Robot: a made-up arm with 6 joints.
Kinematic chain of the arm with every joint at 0, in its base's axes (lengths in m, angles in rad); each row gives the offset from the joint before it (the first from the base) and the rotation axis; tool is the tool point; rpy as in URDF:
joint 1: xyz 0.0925 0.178 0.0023 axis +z
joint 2: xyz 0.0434 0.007 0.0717 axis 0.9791 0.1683 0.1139
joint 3: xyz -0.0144 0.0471 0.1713 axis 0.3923 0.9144 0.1
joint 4: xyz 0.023 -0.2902 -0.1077 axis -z
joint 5: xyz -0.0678 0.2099 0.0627 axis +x
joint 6: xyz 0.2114 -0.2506 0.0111 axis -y
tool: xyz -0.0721 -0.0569 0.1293 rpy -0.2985 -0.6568 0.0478
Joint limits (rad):
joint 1: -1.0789..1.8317
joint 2: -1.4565..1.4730
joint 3: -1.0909..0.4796
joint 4: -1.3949..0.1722
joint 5: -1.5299..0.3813
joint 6: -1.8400..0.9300
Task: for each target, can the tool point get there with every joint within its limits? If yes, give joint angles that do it. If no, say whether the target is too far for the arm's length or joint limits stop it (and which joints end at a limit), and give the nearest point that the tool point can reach.
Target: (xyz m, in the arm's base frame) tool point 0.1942 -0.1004 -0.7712
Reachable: no: joint limits stop it (at a limit: joint 2, joint 4, joint 5) | nearest point 0.1944 -0.1009 -0.3277 | short by 0.443 m
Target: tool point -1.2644 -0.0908 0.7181
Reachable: no: too far | nearest point -0.4739 0.0658 0.3400 | short by 0.890 m
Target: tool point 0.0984 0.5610 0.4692
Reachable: yes | joints -0.0336 -1.0671 -0.7264 -0.2534 -0.3163 -1.0428
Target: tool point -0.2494 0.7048 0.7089
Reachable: no: joint limits stop it (at a limit: joint 3, joint 4, joint 6) | nearest point -0.1507 0.5528 0.5243 | short by 0.259 m
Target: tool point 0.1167 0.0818 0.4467
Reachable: yes | joints -0.3664 -0.8451 -0.0884 -0.5324 0.1767 0.4896
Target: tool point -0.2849 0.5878 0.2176
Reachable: yes | joints 0.6481 -1.2194 -0.9460 -0.1202 -1.0505 -1.4948
